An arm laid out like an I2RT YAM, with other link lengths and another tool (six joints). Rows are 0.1 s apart.
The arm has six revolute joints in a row. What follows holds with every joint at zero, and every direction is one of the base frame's. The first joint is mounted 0.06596 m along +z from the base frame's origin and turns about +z. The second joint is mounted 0.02 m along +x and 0.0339 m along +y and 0.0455 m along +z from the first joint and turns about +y. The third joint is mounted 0.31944 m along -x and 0.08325 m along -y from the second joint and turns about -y. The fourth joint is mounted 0.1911 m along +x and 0.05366 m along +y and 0.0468 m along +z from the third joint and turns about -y. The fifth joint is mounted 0.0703 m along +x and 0.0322 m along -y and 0.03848 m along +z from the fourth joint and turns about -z. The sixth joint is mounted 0.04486 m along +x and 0.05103 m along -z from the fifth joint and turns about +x. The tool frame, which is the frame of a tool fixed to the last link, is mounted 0.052 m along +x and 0.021 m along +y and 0.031 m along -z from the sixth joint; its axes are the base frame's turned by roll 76.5, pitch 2.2 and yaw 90 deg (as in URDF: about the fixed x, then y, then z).
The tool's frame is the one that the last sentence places.
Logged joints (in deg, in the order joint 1, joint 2, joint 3, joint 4, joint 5, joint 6), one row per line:
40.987 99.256 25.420 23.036 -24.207 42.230
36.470 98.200 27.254 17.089 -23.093 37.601
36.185 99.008 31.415 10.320 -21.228 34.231
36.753 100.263 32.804 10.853 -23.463 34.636
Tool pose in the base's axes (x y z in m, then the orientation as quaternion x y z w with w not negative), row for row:
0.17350 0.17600 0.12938 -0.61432 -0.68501 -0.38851 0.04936
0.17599 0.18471 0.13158 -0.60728 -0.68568 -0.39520 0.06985
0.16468 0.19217 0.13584 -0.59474 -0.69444 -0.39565 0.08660
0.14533 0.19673 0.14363 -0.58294 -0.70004 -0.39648 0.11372
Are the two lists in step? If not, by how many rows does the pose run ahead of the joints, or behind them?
The pose runs 2 rows ahead of the joints: the pose in row i belongs to the joints in row i + 2.
